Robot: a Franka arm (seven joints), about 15 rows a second.
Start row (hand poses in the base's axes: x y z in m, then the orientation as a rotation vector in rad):
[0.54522 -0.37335 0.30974 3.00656 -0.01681 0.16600]
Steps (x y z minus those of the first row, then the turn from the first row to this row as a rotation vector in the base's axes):
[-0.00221 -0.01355 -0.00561 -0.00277 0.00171 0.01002]
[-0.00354 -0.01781 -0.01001 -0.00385 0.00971 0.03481]
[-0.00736 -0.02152 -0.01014 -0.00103 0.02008 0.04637]
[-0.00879 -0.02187 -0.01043 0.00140 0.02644 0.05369]
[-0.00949 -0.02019 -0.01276 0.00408 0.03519 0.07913]
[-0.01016 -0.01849 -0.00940 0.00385 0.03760 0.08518]
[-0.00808 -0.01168 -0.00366 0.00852 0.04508 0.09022]
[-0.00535 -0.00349 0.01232 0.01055 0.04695 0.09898]
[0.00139 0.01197 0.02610 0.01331 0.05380 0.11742]
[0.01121 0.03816 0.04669 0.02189 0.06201 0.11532]
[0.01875 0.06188 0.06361 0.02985 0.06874 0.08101]
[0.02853 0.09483 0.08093 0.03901 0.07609 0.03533]
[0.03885 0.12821 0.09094 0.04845 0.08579 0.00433]
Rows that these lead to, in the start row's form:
[0.54301 -0.38690 0.30413 3.00447 -0.00135 0.16433]
[0.54168 -0.39116 0.29973 3.00502 0.03677 0.15474]
[0.53786 -0.39487 0.29960 3.00887 0.05498 0.14039]
[0.53643 -0.39522 0.29931 3.01185 0.06646 0.13162]
[0.53573 -0.39354 0.29698 3.01527 0.10551 0.12101]
[0.53506 -0.39184 0.30034 3.01516 0.11488 0.11795]
[0.53714 -0.38503 0.30608 3.02017 0.12300 0.10727]
[0.53987 -0.37684 0.32206 3.02219 0.13632 0.10535]
[0.54661 -0.36138 0.33584 3.02487 0.16477 0.09683]
[0.55643 -0.33519 0.35643 3.03381 0.16210 0.08434]
[0.56397 -0.31147 0.37335 3.04241 0.11034 0.07090]
[0.57375 -0.27852 0.39067 3.05098 0.04104 0.05530]
[0.58407 -0.24514 0.40068 3.05919 -0.00596 0.03745]

